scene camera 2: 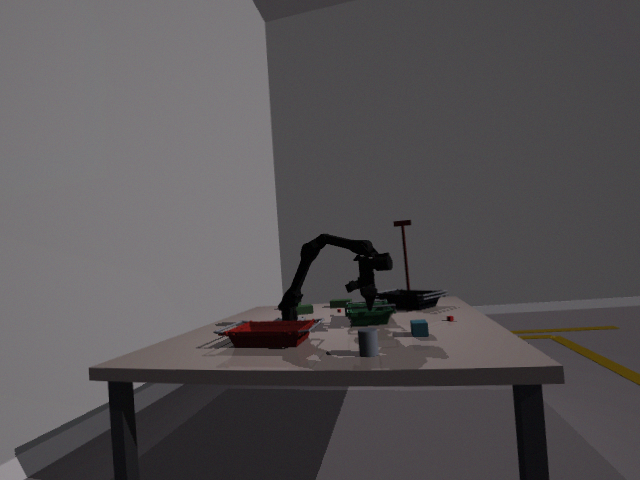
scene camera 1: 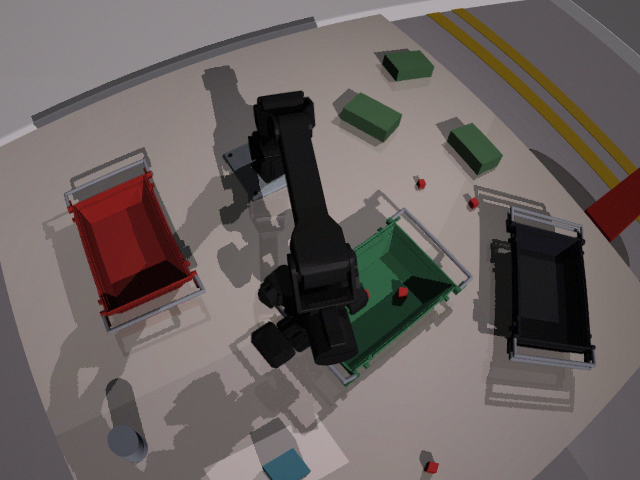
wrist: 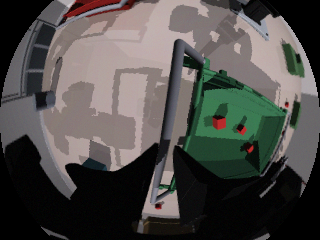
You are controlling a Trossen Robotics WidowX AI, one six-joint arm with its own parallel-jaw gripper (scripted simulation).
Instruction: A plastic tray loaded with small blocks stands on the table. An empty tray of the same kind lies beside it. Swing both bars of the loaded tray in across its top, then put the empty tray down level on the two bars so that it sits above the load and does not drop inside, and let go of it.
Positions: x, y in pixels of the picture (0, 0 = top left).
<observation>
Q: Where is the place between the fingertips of the gripper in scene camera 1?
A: At 305, 339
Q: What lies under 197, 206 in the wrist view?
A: The gripper.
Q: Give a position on a red tray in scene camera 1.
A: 133, 256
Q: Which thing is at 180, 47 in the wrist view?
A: A wire bar.
</observation>
